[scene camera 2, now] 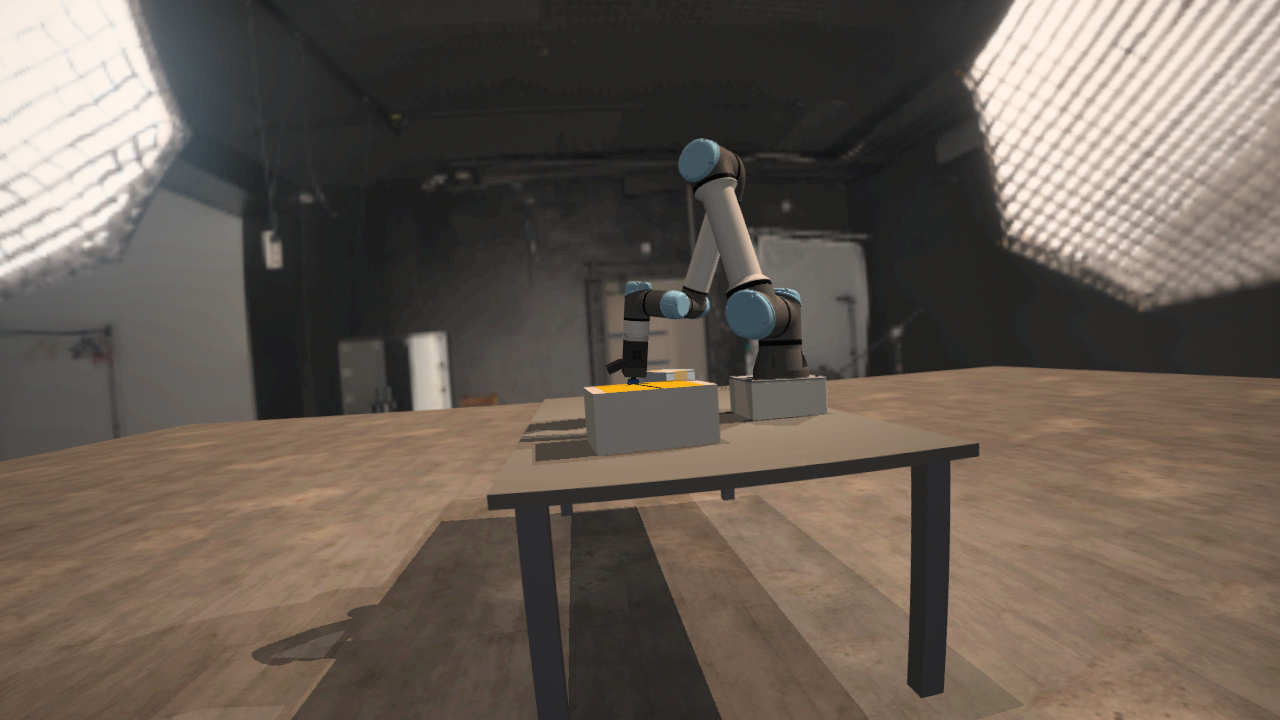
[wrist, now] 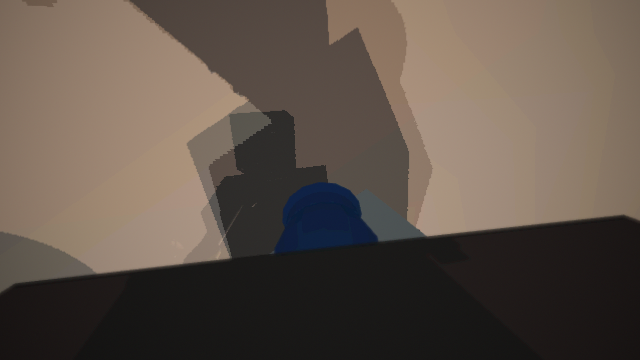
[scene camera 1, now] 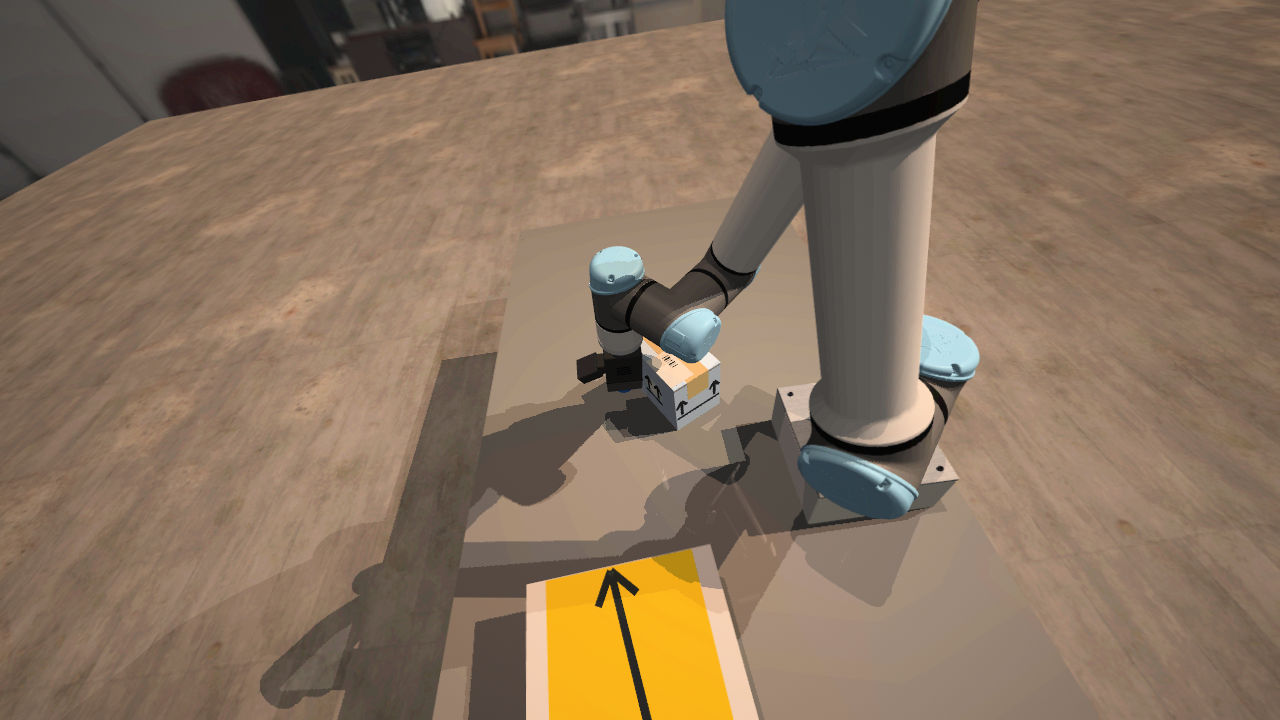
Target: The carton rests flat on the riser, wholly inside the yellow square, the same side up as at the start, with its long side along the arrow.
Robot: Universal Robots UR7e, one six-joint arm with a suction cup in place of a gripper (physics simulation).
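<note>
The carton (scene camera 1: 685, 386) (scene camera 2: 675, 375) is white with tan tape, a label on top and up arrows on its sides. It looks upright on the table, behind the riser (scene camera 1: 536, 653) (scene camera 2: 653, 422). A pale corner of the carton (wrist: 390, 220) shows in the wrist view. My suction gripper (scene camera 1: 623, 390) (scene camera 2: 632, 381) (wrist: 322, 212) has a blue cup and is open, pointing down low beside the carton's left side in scene camera 1, holding nothing. The yellow square (scene camera 1: 577, 671) (scene camera 2: 615, 389) with its black arrow (scene camera 1: 630, 644) is on the riser's top. The arm partly hides the carton's top.
The robot's base block (scene camera 1: 792, 429) (scene camera 2: 778, 398) stands to the right of the carton on the table (scene camera 1: 850, 626) (scene camera 2: 841, 447). The arm reaches over the carton from the right. Arm shadows fall across the table.
</note>
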